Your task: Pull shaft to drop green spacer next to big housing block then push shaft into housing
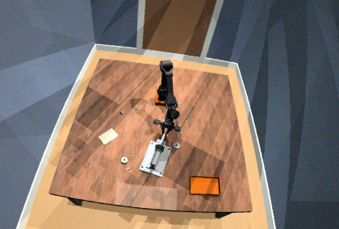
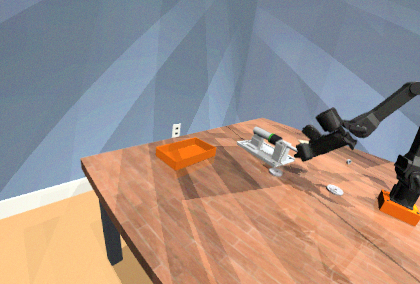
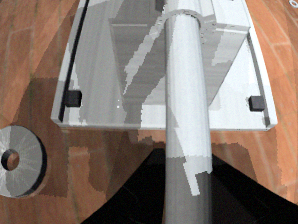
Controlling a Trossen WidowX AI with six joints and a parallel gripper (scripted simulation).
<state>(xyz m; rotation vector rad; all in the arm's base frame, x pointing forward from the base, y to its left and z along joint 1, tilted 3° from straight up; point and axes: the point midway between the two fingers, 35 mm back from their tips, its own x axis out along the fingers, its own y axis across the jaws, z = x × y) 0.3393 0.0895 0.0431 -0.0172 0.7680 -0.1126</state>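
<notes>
Now: the grey shaft 6 cm ahead of my gripper tip, 2 cm above it and 1 cm to the right of it. The rest, counted from my gripper tip: green spacer (13 cm ahead, 2 cm above, 1 cm to the right); grey washer (10 cm to the left, 5 cm below, 1 cm ahead); small part (27 cm ahead, 18 cm to the right, 5 cm below).
</notes>
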